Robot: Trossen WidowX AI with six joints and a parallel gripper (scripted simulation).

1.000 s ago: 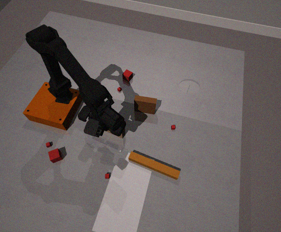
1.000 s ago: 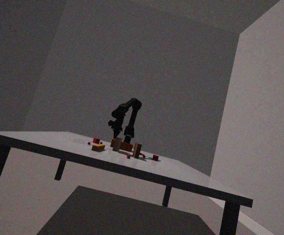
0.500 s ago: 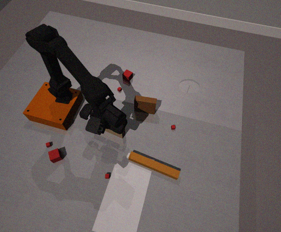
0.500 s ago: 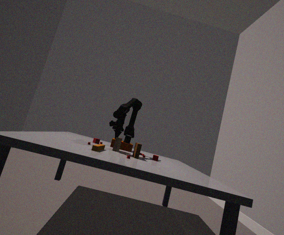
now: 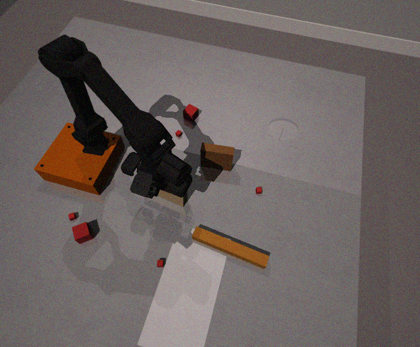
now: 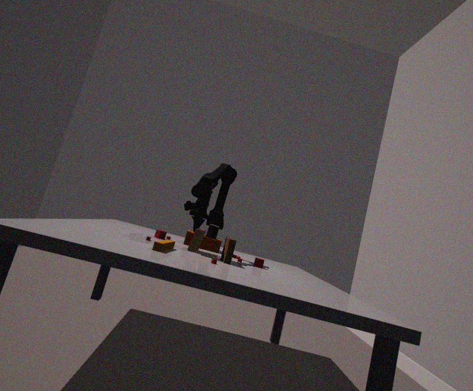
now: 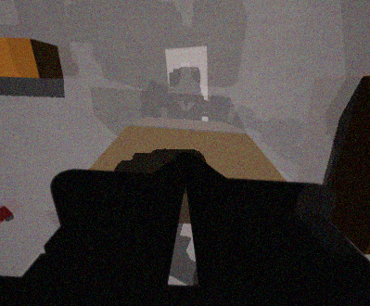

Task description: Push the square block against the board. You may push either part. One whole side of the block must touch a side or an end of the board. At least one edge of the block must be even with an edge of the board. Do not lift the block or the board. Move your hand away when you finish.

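Now: the flat tan block 20 mm to the left of my gripper tip and 30 mm below it. From my gripper tip the other things lie so: long orange board 230 mm ahead, 110 mm to the right, 70 mm below; then brown square block 140 mm ahead, 150 mm to the left, 30 mm below; then dark red bar 160 mm behind, 250 mm to the left, 80 mm below.
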